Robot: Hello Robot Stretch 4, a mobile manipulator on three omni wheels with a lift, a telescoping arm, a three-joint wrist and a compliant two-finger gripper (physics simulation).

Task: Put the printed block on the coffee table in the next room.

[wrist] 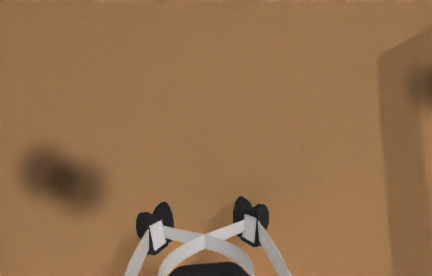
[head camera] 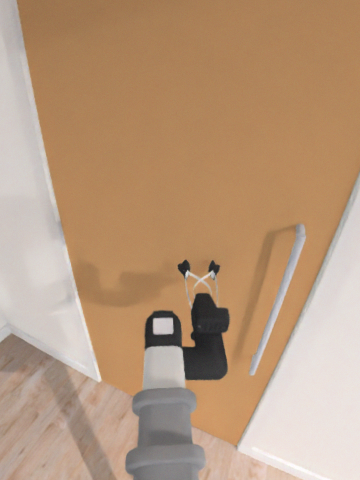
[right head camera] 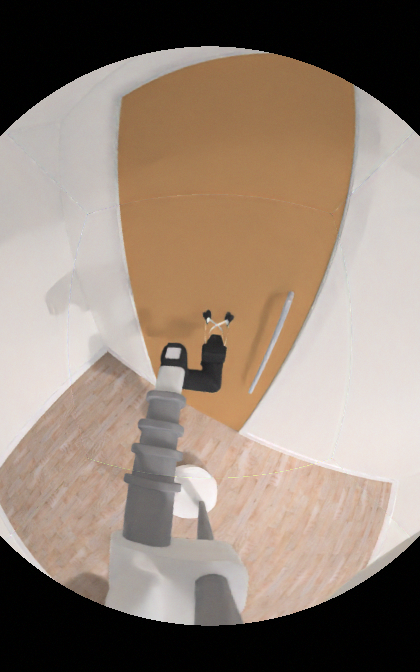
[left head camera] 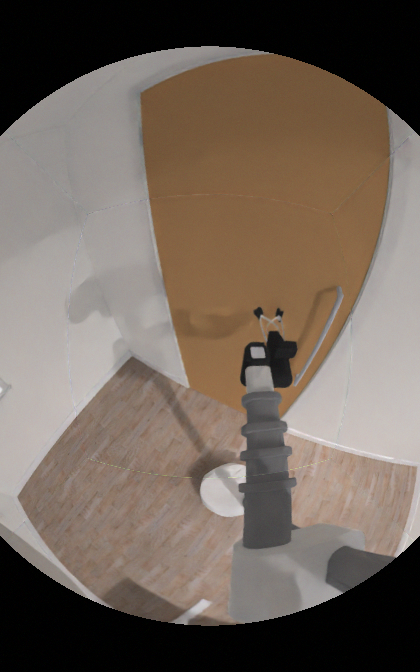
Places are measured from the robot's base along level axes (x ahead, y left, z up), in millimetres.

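Pixels of known places: gripper, between the fingertips: (wrist: 203, 215) (head camera: 198, 262).
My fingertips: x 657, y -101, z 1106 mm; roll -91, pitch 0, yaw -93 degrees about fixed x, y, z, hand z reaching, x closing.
Behind a point stands the place of what it marks.
My gripper (head camera: 199, 268) {x 657, y -101, z 1106 mm} (left head camera: 269, 313) (right head camera: 218, 316) (wrist: 203, 215) {x 657, y -101, z 1106 mm} is open, with its two black fingertips apart and no object between them. It is in front of a closed orange-brown door (head camera: 175, 125) {x 717, y -27, z 1462 mm} (left head camera: 260, 150) (right head camera: 230, 150) (wrist: 225, 75) {x 664, y -131, z 1245 mm}, to the left of the long grey bar handle (head camera: 276, 305) {x 508, y -283, z 1080 mm} (left head camera: 320, 340) (right head camera: 272, 340). The handle stands upright near the door's right edge. In the wrist view a dark handle-shaped shadow falls on the door at the right. The printed block and the coffee table do not show in these views.
White walls (head camera: 45, 225) {x 971, y 468, z 1060 mm} (left head camera: 120, 280) (right head camera: 310, 400) flank the door on both sides. Light wood floor (head camera: 30, 400) {x 811, y 789, z -28 mm} (left head camera: 125, 475) (right head camera: 300, 525) lies below. A round white base part (left head camera: 220, 492) (right head camera: 205, 485) shows low beside the arm.
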